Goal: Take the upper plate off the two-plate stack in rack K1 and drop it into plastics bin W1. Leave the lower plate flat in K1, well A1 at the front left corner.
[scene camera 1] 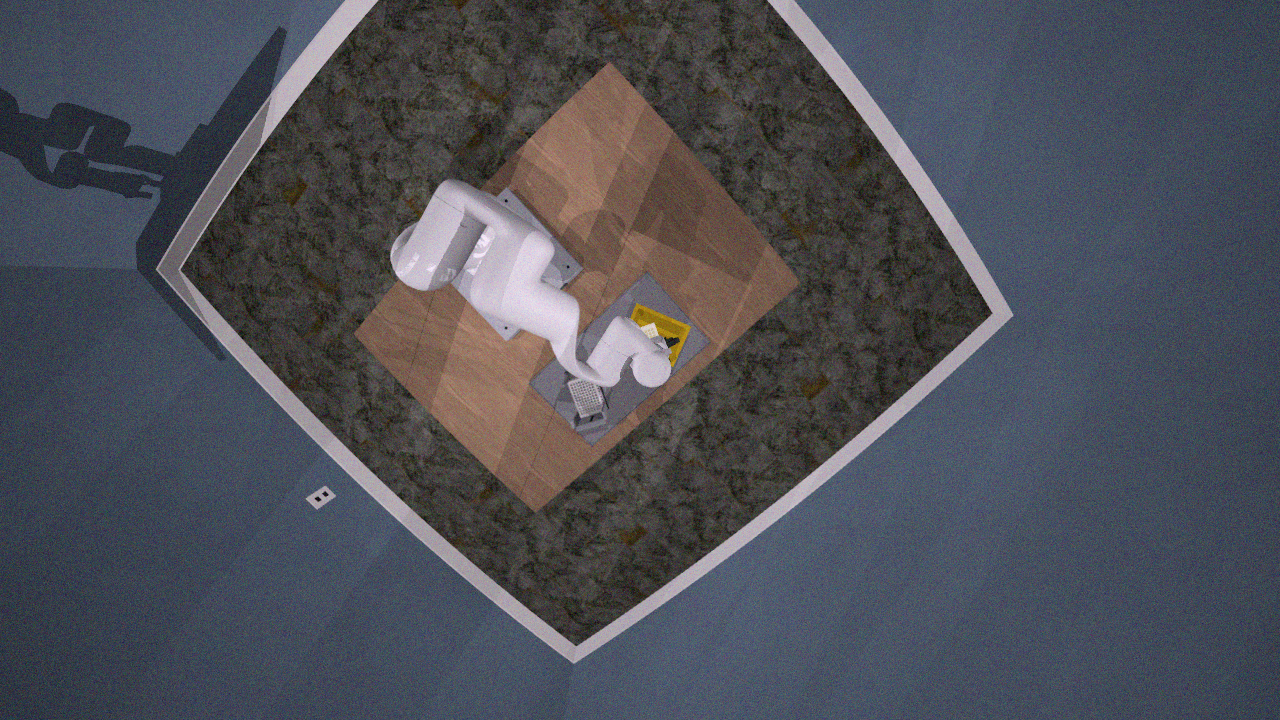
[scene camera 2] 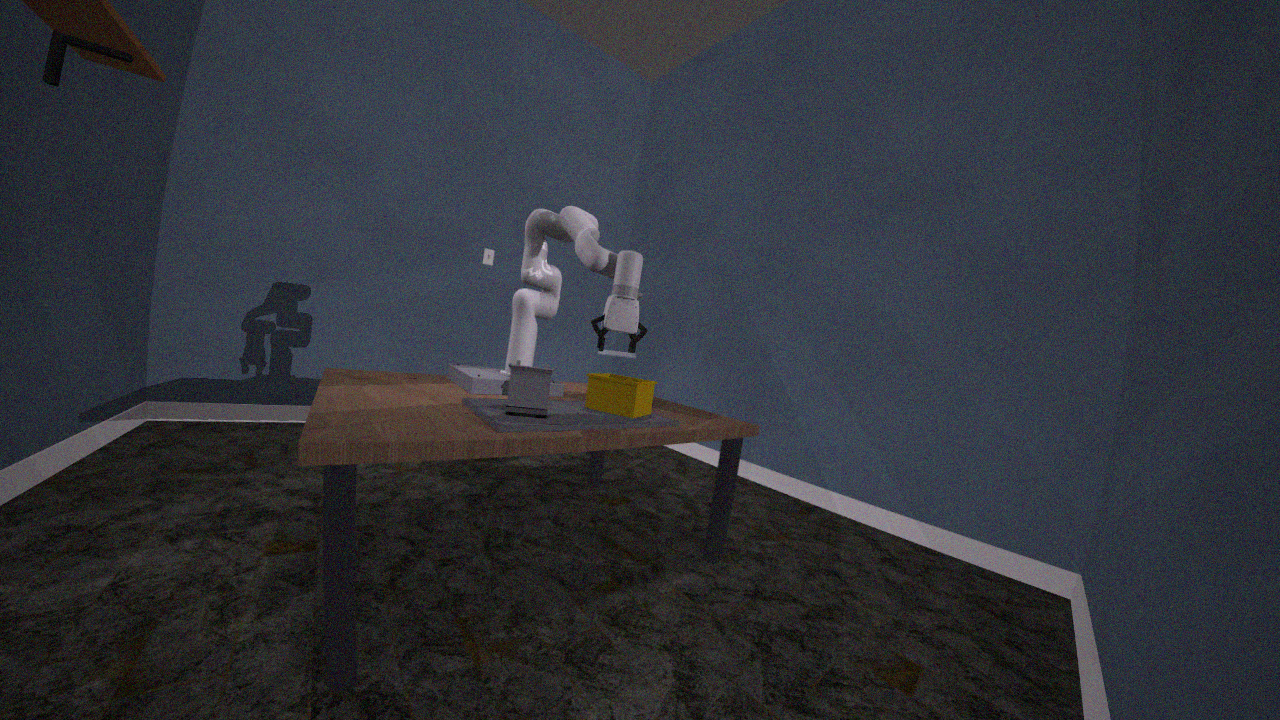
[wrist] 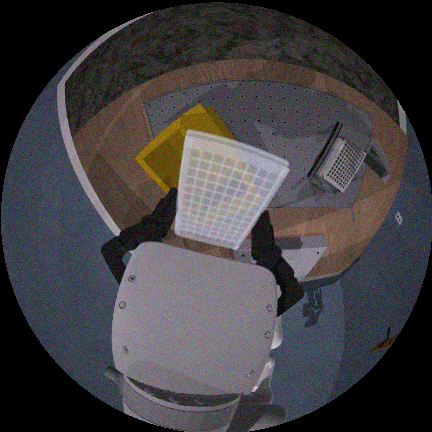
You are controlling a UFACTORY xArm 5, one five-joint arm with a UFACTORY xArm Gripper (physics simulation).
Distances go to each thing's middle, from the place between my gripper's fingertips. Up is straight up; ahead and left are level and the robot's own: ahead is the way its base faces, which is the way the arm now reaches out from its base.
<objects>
I see the white gridded plate (wrist: 224, 184) 1 cm ahead of my hand.
</objects>
